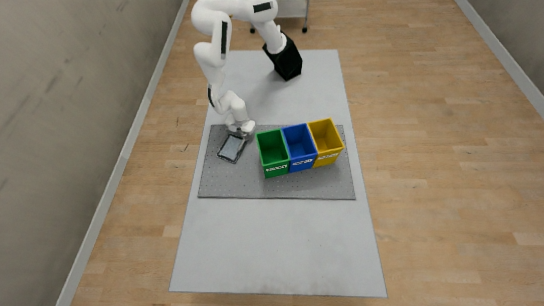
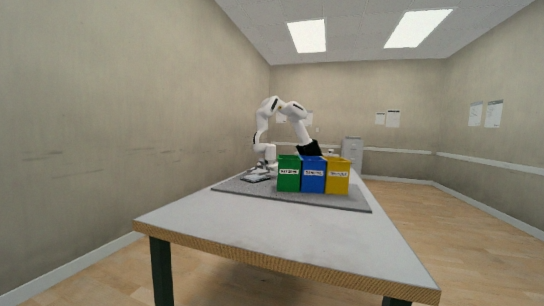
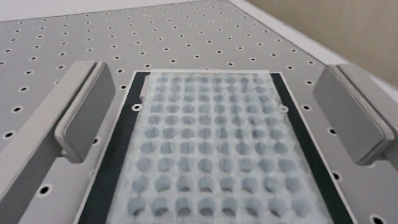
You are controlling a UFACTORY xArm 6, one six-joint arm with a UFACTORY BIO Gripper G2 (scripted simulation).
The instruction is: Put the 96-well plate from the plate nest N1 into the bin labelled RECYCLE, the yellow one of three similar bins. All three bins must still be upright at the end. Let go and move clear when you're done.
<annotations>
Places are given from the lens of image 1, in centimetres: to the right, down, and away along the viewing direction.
blue bin (image 1: 302,151): 17, -1, 112
yellow recycle bin (image 1: 326,138): 30, -8, 111
green bin (image 1: 274,155): 1, 1, 111
</annotations>
